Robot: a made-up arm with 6 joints.
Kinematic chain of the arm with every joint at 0, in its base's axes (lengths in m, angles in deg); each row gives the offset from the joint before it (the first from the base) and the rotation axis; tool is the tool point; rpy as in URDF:
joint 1: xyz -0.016 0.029 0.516 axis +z
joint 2: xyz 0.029 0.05 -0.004 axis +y
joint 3: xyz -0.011 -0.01 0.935 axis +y
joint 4: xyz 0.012 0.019 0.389 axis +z
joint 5: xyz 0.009 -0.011 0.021 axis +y
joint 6: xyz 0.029 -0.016 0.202 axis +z
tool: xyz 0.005 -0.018 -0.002 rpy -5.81 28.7 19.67
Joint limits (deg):
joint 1: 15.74..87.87
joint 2: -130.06..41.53
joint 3: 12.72..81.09
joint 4: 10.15..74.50
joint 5: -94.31..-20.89
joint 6: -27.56..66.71
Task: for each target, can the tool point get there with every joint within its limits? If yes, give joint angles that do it. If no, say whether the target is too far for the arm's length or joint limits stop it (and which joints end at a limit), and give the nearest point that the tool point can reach.
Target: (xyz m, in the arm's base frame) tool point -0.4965 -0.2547 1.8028
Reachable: yes | joints 27.45 -33.92 43.33 20.05 -75.69 59.36
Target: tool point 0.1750 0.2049 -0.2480
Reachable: no: joint limits stop it (at a limit: joint 1, joint 2, joint 3, joint 5, joint 6) | nearest point -0.0302 -0.9465 -0.4405 | short by 1.185 m
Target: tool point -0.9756 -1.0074 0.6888
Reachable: yes | joints 43.81 -87.58 22.35 43.08 -67.88 11.77
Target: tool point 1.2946 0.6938 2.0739
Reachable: no: too far | nearest point 0.9404 0.5141 1.6433 | short by 0.586 m
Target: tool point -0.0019 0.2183 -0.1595
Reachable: no: joint limits stop it (at a limit: joint 1, joint 2, joint 3, joint 4, joint 5, joint 6) | nearest point -0.9490 -0.2542 -0.4415 | short by 1.095 m
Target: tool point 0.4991 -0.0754 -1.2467
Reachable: no: too far | nearest point -0.0313 -0.9463 -0.4409 | short by 1.300 m
